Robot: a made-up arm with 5 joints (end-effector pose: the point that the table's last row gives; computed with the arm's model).
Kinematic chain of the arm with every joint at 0, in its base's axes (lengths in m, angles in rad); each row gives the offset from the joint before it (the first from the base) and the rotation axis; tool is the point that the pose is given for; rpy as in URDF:
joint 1: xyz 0.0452 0 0.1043 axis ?
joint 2: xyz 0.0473 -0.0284 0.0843 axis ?
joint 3: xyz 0.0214 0 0.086 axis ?
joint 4: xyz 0.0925 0 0.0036 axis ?
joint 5: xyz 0.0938 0.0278 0 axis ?
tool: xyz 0 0 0 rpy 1.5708 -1.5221 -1.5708
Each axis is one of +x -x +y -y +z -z.
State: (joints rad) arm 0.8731 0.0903 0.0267 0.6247 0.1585
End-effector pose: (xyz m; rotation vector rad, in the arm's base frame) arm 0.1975 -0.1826 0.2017 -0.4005 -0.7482 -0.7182
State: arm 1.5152 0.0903 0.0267 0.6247 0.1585
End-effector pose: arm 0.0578 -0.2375 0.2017 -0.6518 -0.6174 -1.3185
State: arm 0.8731 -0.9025 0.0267 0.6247 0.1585
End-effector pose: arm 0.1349 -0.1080 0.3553 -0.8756 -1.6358 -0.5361
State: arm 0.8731 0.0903 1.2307 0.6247 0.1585
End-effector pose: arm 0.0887 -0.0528 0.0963 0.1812 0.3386 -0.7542
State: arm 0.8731 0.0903 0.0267 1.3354 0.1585
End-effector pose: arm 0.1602 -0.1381 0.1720 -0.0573 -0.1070 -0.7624
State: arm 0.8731 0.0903 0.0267 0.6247 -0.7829
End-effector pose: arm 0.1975 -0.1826 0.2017 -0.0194 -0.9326 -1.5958
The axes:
joint 1: -z
joint 2: +y
joint 3: +y
joint 4: +y
joint 5: -x

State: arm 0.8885 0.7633 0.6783 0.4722 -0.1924
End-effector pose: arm 0.1117 -0.0828 0.0563 0.1151 0.3430 -1.1180
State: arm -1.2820 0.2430 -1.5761 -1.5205 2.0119
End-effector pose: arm 0.0506 0.0162 0.3843 -0.8247 -2.3269 -1.8410
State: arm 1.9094 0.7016 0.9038 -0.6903 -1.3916
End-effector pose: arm -0.0141 -0.1665 0.0736 0.2214 0.9267 2.7862
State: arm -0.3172 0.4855 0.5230 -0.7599 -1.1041
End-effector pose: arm 0.2826 0.0773 0.1553 0.9096 -1.0062 -0.7075
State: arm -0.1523 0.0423 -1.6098 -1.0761 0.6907
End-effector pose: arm 0.0321 -0.0026 0.4109 0.5103 2.0424 0.4841
